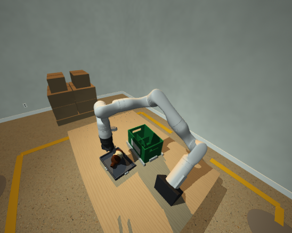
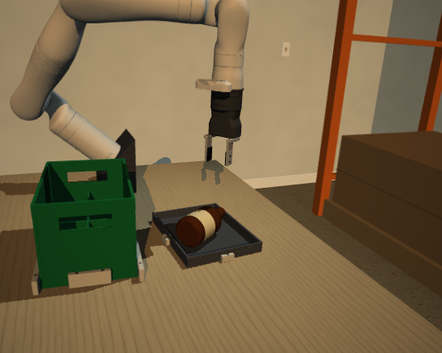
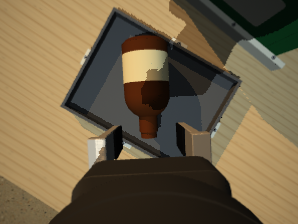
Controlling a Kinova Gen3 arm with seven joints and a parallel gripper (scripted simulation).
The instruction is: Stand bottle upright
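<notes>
Right now my hand is 16 cm above the brown bottle, 4 cm to the left of it and 3 cm short of it. The rest, counted from my hand: dark tray (19 cm below, 4 cm to the right, 3 cm ahead); then green crate (31 cm to the right, 12 cm below, 4 cm ahead).
</notes>
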